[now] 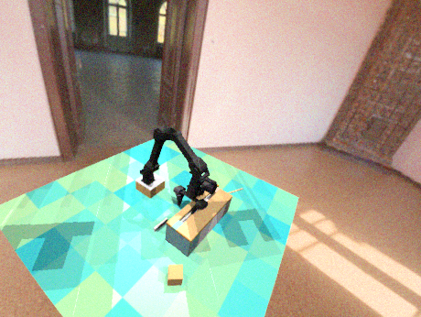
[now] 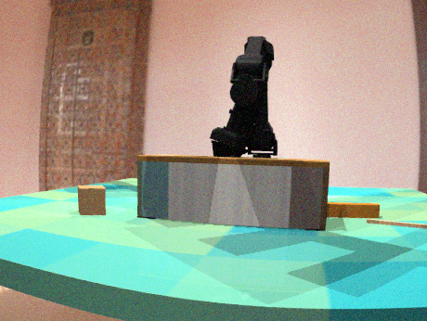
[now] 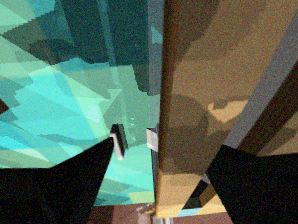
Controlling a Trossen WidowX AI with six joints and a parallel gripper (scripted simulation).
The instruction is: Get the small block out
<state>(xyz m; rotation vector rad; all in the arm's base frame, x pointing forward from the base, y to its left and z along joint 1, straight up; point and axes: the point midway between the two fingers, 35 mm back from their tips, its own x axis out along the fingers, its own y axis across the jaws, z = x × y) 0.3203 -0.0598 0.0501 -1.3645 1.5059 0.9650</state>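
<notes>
The tan block lies 5 cm ahead of my gripper tip and 2 cm to the right of it. The rest, counted from my gripper tip: box (4 cm ahead, 5 cm to the left, 3 cm below); brown cube (14 cm ahead, 26 cm to the right, 6 cm below); orange bar (27 cm to the left, 7 cm below).
</notes>
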